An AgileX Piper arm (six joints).
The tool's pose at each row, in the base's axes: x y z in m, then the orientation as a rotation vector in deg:
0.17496, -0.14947, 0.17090, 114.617, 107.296, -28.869
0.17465, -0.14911, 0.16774, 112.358, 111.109, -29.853
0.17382, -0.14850, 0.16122, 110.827, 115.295, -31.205
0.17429, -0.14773, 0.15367, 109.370, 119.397, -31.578
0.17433, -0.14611, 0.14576, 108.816, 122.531, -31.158
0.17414, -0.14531, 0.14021, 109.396, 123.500, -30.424
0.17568, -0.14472, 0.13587, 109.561, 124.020, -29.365
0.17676, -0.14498, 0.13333, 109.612, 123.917, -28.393
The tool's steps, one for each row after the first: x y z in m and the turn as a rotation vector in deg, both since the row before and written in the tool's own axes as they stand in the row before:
0.00183, -0.00038, 0.00259, 0.441, 0.397, -3.253
0.00366, -0.00071, 0.00545, 1.244, 0.942, -3.237
0.00415, 0.00098, 0.00630, 0.735, 1.345, -2.990
0.00490, 0.00094, 0.00635, 0.451, 1.610, -1.961
0.00301, 0.00056, 0.00470, 0.134, 1.119, -0.246
0.00202, 0.00212, 0.00360, -0.394, 0.730, -0.121
0.00057, 0.00135, 0.00235, -0.596, 0.283, 0.173

